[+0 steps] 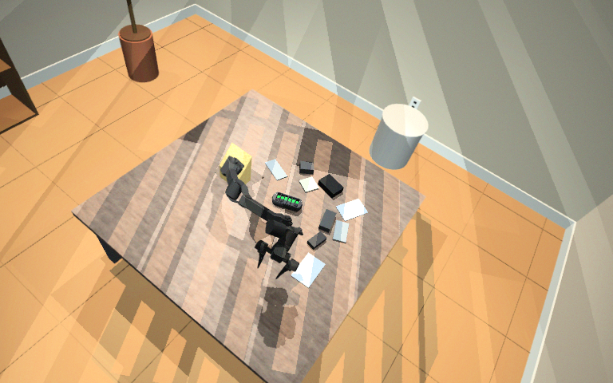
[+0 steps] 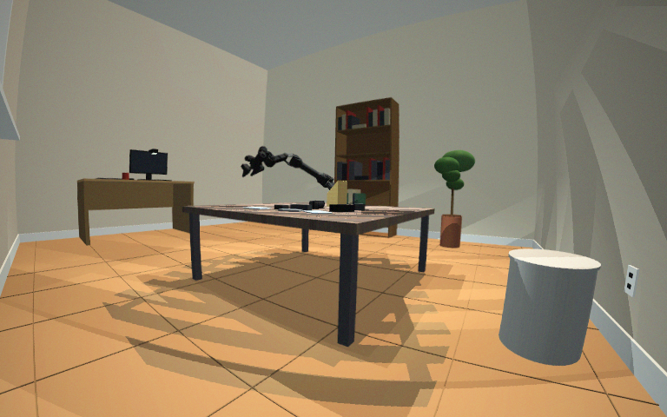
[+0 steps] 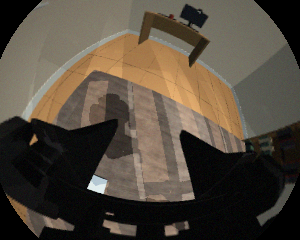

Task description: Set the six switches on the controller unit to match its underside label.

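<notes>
Now: gripper tip 260 mm past the cream card, 610 mm to the right of it and 200 mm above it. The rest, counted from my gripper tip: dark box (170 mm behind, 680 mm to the left, 190 mm below); grey plate (40 mm ahead, 510 mm to the left, 200 mm below).
</notes>
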